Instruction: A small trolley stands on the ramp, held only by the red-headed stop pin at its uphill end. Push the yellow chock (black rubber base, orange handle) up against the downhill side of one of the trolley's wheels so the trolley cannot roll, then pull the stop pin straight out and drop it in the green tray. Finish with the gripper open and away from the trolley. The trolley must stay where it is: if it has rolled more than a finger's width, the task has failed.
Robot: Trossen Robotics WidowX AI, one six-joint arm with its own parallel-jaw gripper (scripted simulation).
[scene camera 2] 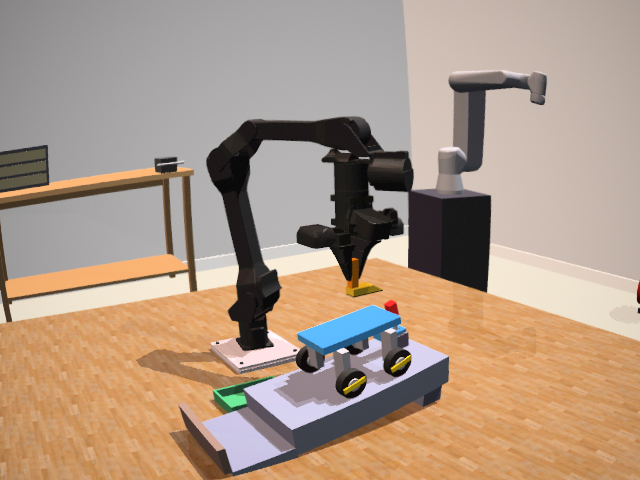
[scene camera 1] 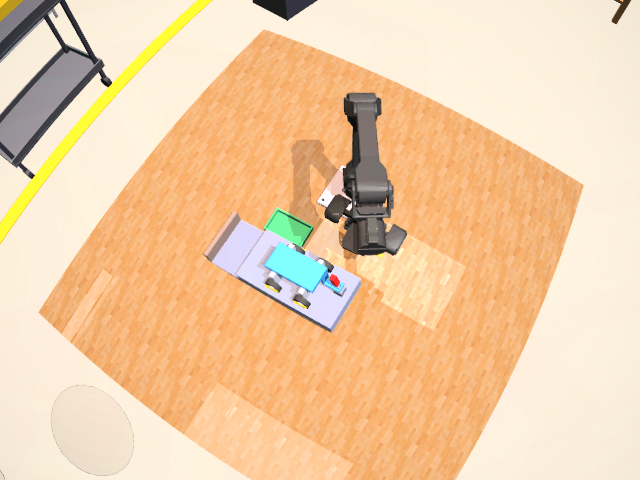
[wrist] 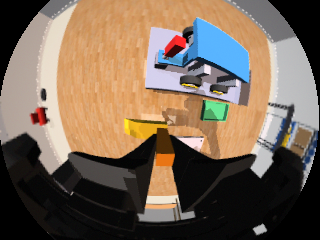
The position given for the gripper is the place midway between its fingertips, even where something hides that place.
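The gripper [scene camera 2: 352,280] is holding a yellow chock [wrist: 140,129].
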